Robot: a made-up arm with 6 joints. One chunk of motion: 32 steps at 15 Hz.
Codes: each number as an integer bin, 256 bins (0 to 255) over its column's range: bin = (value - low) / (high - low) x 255, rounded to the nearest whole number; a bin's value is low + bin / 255 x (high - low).
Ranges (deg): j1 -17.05..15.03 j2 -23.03..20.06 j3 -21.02..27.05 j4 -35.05..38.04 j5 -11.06..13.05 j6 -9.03..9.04
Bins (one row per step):
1: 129 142 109 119 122 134
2: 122 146 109 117 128 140
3: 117 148 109 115 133 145
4: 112 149 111 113 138 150
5: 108 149 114 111 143 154
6: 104 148 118 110 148 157
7: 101 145 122 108 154 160
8: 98 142 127 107 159 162
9: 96 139 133 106 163 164
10: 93 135 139 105 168 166
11: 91 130 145 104 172 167
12: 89 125 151 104 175 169
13: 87 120 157 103 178 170
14: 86 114 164 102 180 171
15: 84 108 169 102 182 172
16: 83 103 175 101 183 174
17: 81 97 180 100 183 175
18: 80 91 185 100 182 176
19: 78 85 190 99 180 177
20: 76 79 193 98 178 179
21: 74 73 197 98 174 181
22: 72 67 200 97 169 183
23: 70 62 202 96 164 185
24: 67 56 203 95 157 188
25: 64 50 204 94 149 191
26: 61 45 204 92 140 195
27: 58 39 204 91 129 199
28: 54 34 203 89 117 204
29: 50 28 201 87 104 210
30: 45 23 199 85 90 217
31: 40 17 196 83 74 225
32: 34 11 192 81 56 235
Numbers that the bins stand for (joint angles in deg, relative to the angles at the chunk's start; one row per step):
1: -0.82 0.97 -0.47 -0.94 0.47 0.47
2: -1.70 1.64 -0.47 -1.51 1.04 0.89
3: -2.33 1.98 -0.47 -2.09 1.52 1.25
4: -2.96 2.15 -0.10 -2.66 1.99 1.60
5: -3.46 2.15 0.47 -3.23 2.46 1.88
6: -3.97 1.98 1.22 -3.52 2.93 2.10
7: -4.34 1.47 1.98 -4.09 3.50 2.31
8: -4.72 0.97 2.92 -4.38 3.97 2.45
9: -4.97 0.46 4.05 -4.67 4.35 2.59
10: -5.35 -0.22 5.18 -4.95 4.82 2.73
11: -5.60 -1.06 6.31 -5.24 5.20 2.80
12: -5.85 -1.91 7.44 -5.24 5.49 2.95
13: -6.11 -2.75 8.58 -5.53 5.77 3.02
14: -6.23 -3.77 9.90 -5.81 5.96 3.09
15: -6.48 -4.78 10.84 -5.81 6.15 3.16
16: -6.61 -5.63 11.97 -6.10 6.24 3.30
17: -6.86 -6.64 12.91 -6.39 6.24 3.37
18: -6.99 -7.65 13.85 -6.39 6.15 3.44
19: -7.24 -8.67 14.80 -6.67 5.96 3.51
20: -7.49 -9.68 15.36 -6.96 5.77 3.65
21: -7.74 -10.69 16.12 -6.96 5.39 3.80
22: -7.99 -11.71 16.68 -7.25 4.92 3.94
23: -8.24 -12.55 17.06 -7.53 4.45 4.08
24: -8.62 -13.57 17.25 -7.82 3.78 4.29
25: -9.00 -14.58 17.44 -8.11 3.03 4.50
26: -9.38 -15.43 17.44 -8.68 2.18 4.79
27: -9.75 -16.44 17.44 -8.97 1.14 5.07
28: -10.26 -17.28 17.25 -9.54 0.00 5.43
29: -10.76 -18.30 16.87 -10.11 -1.23 5.85
30: -11.39 -19.14 16.49 -10.69 -2.55 6.35
31: -12.02 -20.16 15.93 -11.26 -4.06 6.91
32: -12.77 -21.17 15.17 -11.83 -5.77 7.62

